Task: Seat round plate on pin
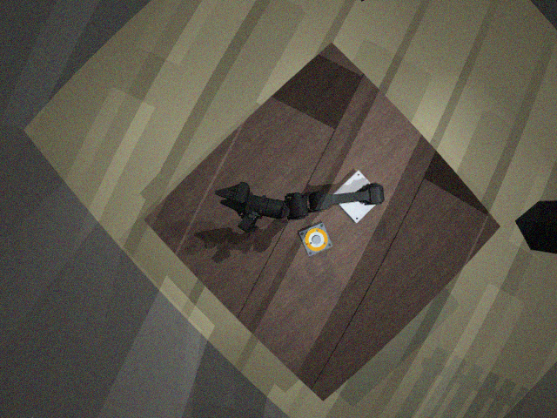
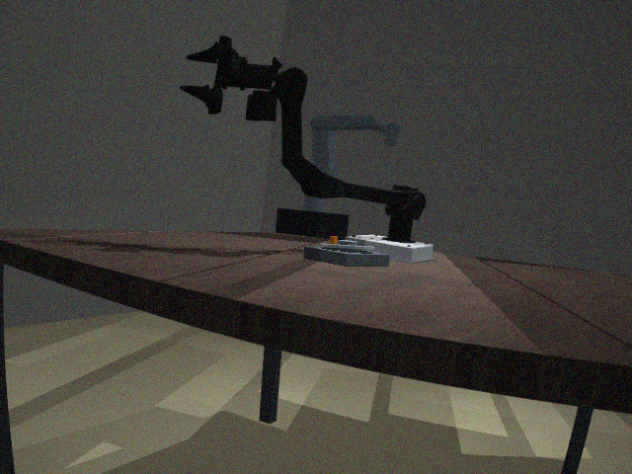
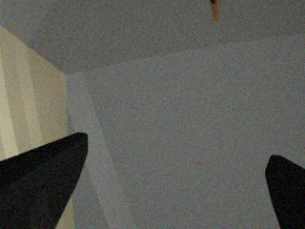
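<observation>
Now: gripper tip 18 cm past the plate, 35 cm to the right of it and 35 cm above it. Also, from my gripper tip: grey square base 20 cm behind, 35 cm to the left, 36 cm below.
</observation>
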